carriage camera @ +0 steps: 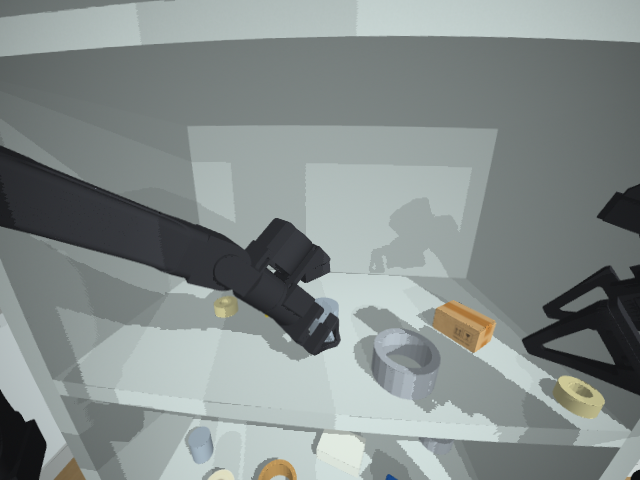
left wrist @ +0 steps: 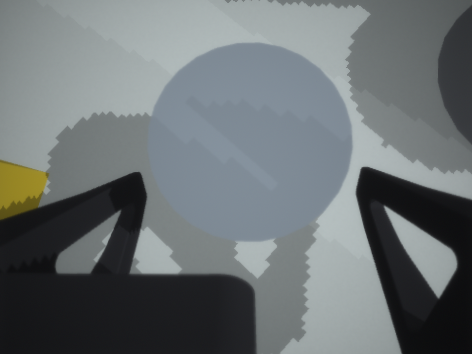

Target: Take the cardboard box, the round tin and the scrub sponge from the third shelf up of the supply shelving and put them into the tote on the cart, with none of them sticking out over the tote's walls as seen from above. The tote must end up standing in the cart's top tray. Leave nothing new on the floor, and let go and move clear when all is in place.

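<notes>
The round tin [carriage camera: 329, 306] [left wrist: 250, 140], a blue-grey cylinder, stands upright on the shelf. My left gripper [carriage camera: 324, 338] [left wrist: 249, 181] is open over it; in the left wrist view its fingertips are to either side of the tin's lower half. The arm partly hides the tin in the carriage view. The cardboard box [carriage camera: 462, 326] lies on the same shelf, towards the right. The yellow scrub sponge [carriage camera: 266, 314] [left wrist: 20, 186] shows as a sliver behind the left arm and at the wrist view's left edge. My right gripper [carriage camera: 536, 326] is open at the right. Tote and cart do not show.
A large grey ring [carriage camera: 405, 364] [left wrist: 460, 75] stands between tin and box. Pale yellow rings stand at the left [carriage camera: 225, 306] and at the front right [carriage camera: 577, 396]. The shelf board [carriage camera: 155, 361] has side walls and a back panel. The shelf below holds a cylinder [carriage camera: 200, 444] and a white block [carriage camera: 341, 450].
</notes>
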